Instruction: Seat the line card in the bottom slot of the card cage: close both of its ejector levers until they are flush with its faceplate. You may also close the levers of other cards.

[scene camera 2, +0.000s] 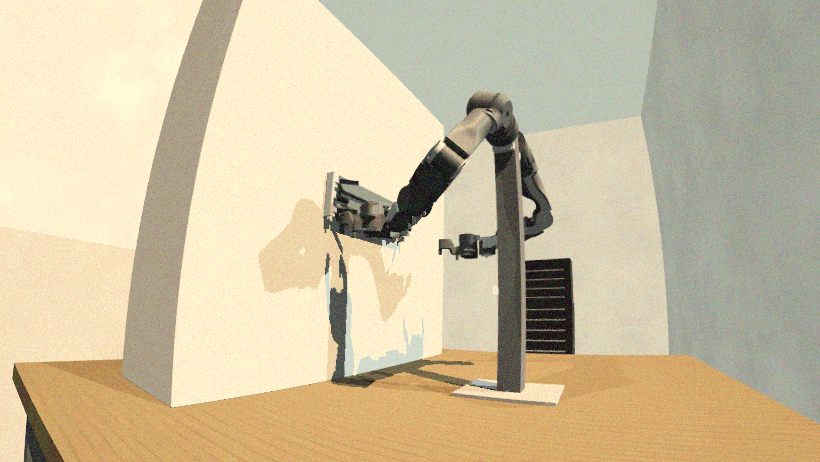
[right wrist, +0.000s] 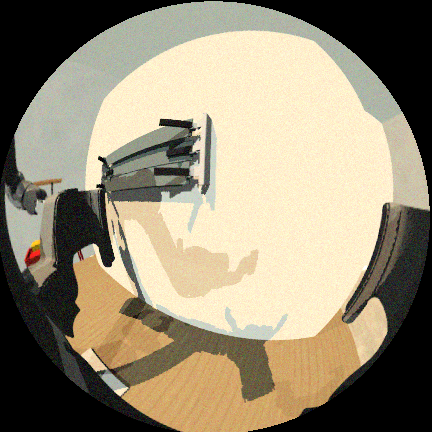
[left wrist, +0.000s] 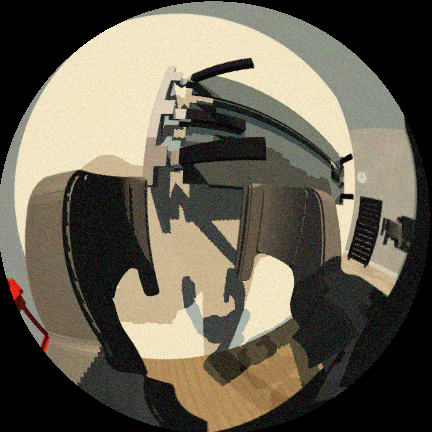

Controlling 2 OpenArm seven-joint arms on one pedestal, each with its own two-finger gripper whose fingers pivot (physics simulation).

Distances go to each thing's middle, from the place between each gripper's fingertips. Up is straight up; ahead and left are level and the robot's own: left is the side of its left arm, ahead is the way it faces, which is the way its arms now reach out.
I see the base plate [scene camera 2: 538, 394] 41 cm behind my left hand, 18 cm to the right of it and 43 cm below it.
I see my right gripper 42 cm above the base plate, 30 cm past it and 26 cm to the right of it.
